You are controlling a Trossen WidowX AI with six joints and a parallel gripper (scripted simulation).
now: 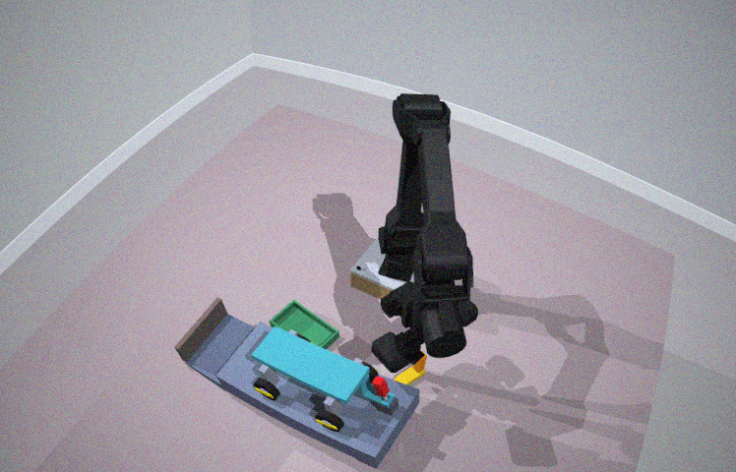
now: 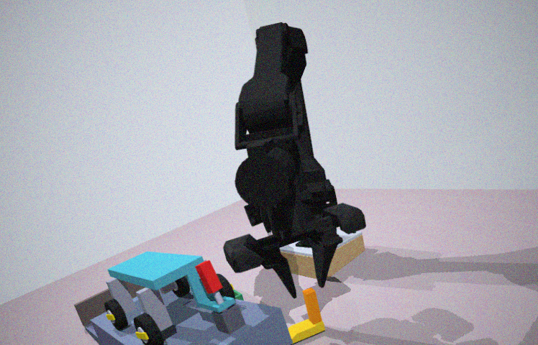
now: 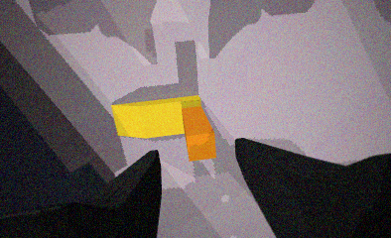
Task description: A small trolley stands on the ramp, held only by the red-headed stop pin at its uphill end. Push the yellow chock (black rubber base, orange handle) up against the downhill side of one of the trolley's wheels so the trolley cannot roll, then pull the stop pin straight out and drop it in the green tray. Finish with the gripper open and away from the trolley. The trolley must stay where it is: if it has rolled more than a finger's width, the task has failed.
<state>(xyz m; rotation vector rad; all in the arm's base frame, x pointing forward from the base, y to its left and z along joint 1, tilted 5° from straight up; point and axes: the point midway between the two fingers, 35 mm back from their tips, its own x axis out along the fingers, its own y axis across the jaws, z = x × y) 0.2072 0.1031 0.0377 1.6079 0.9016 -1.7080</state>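
The yellow chock lies 10 mm ahead of my gripper tip, 10 mm to the right of it and 40 mm below it. Also, from my gripper tip: blue-grey ramp: 130 mm ahead, 160 mm to the right, 20 mm below; red-headed stop pin: 130 mm ahead, 30 mm to the right, 70 mm above; trolley: 130 mm ahead, 150 mm to the right, 50 mm above.
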